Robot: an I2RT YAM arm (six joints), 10 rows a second.
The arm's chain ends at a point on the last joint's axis. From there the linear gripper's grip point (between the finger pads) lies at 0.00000 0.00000 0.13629 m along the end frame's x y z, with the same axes.
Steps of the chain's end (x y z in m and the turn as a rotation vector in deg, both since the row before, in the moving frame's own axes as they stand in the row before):
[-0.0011 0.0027 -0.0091 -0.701 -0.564 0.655]
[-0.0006 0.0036 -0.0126 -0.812 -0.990 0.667]
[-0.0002 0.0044 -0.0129 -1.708 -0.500 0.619]
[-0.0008 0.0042 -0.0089 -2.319 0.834 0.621]
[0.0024 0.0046 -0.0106 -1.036 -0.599 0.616]
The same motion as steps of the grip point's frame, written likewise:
[-0.0025 0.0044 -0.0091 -0.701 -0.564 0.655]
[-0.0030 0.0055 -0.0126 -0.812 -0.990 0.667]
[-0.0014 0.0085 -0.0130 -1.708 -0.500 0.619]
[0.0012 0.0097 -0.0090 -2.319 0.834 0.621]
[0.0010 0.0071 -0.0106 -1.036 -0.599 0.616]

